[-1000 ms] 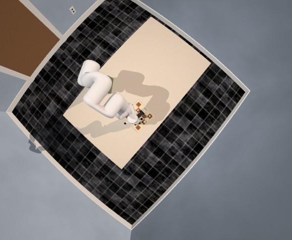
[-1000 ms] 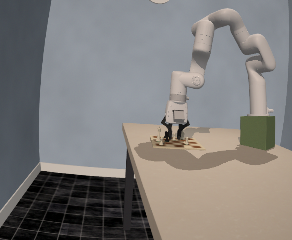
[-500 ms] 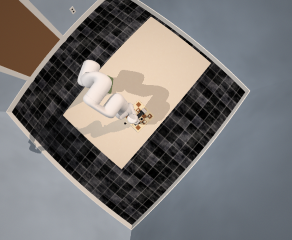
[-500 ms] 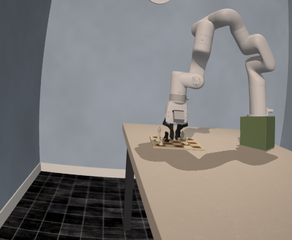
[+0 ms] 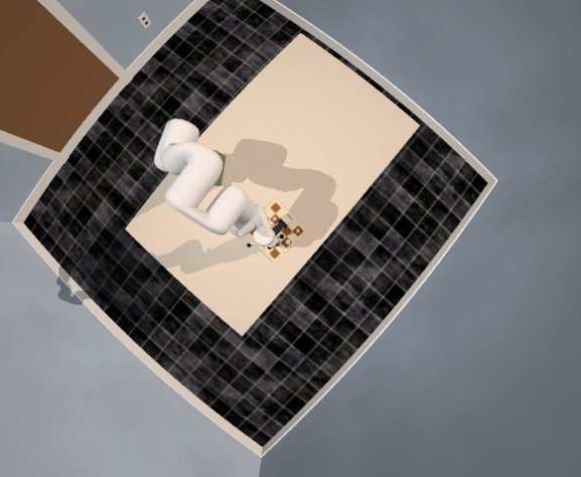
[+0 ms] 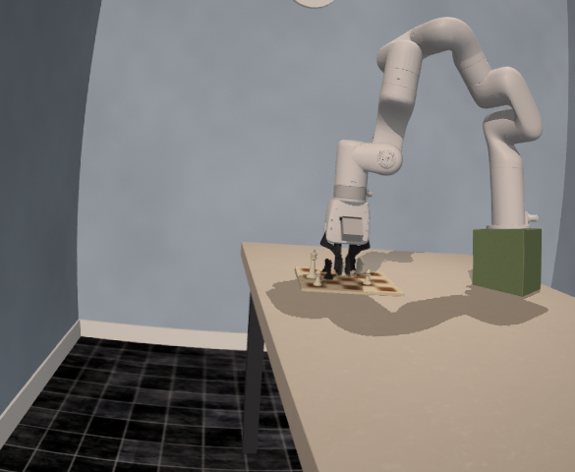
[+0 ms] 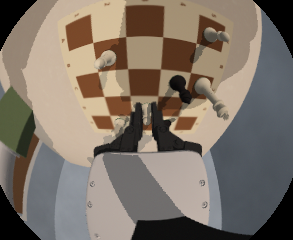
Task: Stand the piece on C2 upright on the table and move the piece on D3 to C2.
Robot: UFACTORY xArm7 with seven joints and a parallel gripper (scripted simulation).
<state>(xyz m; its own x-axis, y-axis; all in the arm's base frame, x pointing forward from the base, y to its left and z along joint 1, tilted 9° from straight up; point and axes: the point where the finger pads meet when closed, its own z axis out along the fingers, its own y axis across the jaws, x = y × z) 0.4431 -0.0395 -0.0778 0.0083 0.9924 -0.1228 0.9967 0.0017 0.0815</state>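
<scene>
Right now the chessboard is 40 mm to the left of my hand and 30 mm below it.
</scene>
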